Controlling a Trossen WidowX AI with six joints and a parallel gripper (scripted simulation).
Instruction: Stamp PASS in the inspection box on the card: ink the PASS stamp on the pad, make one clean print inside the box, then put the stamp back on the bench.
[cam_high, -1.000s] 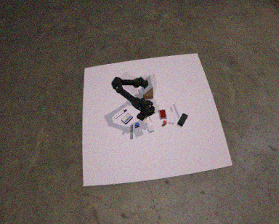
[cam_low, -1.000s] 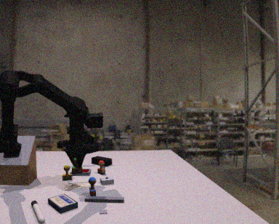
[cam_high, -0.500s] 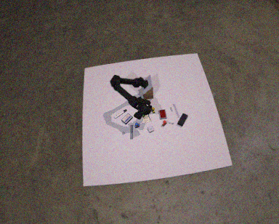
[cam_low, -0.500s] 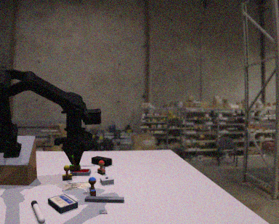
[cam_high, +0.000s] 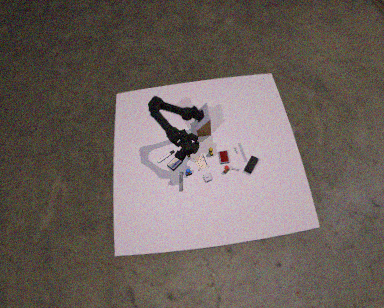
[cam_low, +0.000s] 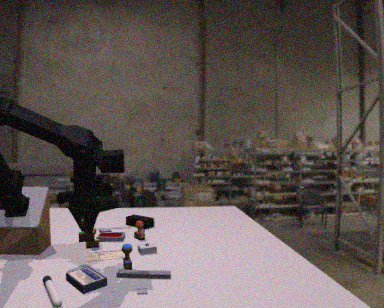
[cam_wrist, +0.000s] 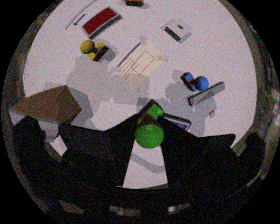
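The labelled box is 10 cm to the right of my gripper tip, 8 cm below it and 1 cm ahead of it. Round my gripper tip: green-knobbed stamp: right at my gripper tip; cream card: 10 cm below, 7 cm to the left, 4 cm ahead; blue-knobbed stamp: 11 cm ahead, 7 cm below, 2 cm to the right.
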